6 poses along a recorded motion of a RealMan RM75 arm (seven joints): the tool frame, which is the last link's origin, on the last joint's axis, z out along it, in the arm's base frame.
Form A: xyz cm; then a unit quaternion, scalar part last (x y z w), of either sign.
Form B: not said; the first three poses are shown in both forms.
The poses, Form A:
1: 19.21, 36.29, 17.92, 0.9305, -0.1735, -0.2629, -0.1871
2: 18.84, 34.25, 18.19, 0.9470, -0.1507, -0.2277, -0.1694
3: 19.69, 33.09, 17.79, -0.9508, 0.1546, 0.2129, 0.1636
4: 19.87, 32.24, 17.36, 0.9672, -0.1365, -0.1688, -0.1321
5: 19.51, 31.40, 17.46, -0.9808, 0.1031, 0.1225, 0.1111
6: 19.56, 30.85, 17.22, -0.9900, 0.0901, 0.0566, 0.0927
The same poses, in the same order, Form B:
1: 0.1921, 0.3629, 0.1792, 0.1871, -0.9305, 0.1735, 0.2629
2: 0.1884, 0.3425, 0.1819, 0.1694, -0.9470, 0.1507, 0.2277
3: 0.1969, 0.3309, 0.1779, 0.1636, -0.9508, 0.1546, 0.2129
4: 0.1987, 0.3224, 0.1736, 0.1321, -0.9672, 0.1365, 0.1688
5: 0.1951, 0.3140, 0.1746, 0.1111, -0.9808, 0.1031, 0.1225
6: 0.1956, 0.3085, 0.1722, 0.0927, -0.9900, 0.0901, 0.0566
